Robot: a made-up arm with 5 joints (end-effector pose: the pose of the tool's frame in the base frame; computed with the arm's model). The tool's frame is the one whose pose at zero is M. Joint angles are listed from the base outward.
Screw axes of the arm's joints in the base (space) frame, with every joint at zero. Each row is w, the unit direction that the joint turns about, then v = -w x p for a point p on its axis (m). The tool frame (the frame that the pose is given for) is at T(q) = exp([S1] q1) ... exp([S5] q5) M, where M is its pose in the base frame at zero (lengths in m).
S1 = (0, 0, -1, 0, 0, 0)
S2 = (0, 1, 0, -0.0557, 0, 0.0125)
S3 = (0, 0, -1, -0.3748, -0.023, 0)
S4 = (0, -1, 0, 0.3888, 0, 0.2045)
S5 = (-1, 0, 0, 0, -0.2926, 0.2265)
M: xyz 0.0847 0.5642 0.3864 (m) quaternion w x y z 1 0 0 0
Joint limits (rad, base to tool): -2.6..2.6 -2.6..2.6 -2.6..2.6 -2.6..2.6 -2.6..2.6
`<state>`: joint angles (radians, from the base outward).
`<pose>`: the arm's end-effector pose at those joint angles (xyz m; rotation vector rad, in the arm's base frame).
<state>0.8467 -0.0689 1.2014 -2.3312 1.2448</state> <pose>0.5948 0.8496 0.4287 1.1398 1.2948 0.0039</pose>
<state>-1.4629 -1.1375 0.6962 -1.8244 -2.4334</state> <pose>-0.1718 -0.2125 -0.3725 1.8241 1.9422 -0.6629</pose>
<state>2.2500 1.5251 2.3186 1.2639 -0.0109</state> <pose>-0.1486 -0.6881 -0.0837 -1.0555 2.5754 -1.3327</pose>
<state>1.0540 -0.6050 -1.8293 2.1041 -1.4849</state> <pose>-0.0791 -0.0533 0.6063 1.1176 -0.8032 2.4022</pose>
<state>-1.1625 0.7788 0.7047 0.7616 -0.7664</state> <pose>-0.2668 0.5707 0.6131 0.3149 -0.0017 0.6814</pose>
